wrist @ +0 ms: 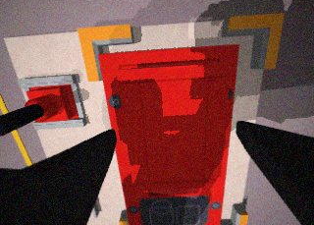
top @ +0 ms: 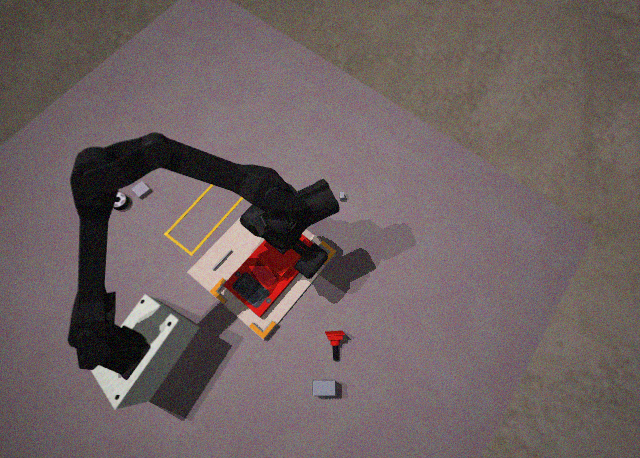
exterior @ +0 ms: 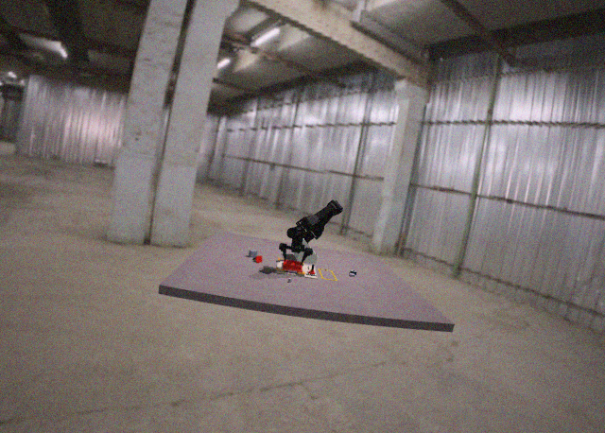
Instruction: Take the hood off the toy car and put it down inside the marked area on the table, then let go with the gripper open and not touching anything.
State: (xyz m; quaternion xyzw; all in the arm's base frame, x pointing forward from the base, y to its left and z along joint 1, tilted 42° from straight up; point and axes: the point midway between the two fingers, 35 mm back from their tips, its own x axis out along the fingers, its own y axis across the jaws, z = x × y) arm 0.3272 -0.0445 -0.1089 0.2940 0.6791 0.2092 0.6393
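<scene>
The hood is right at my gripper tip.
</scene>
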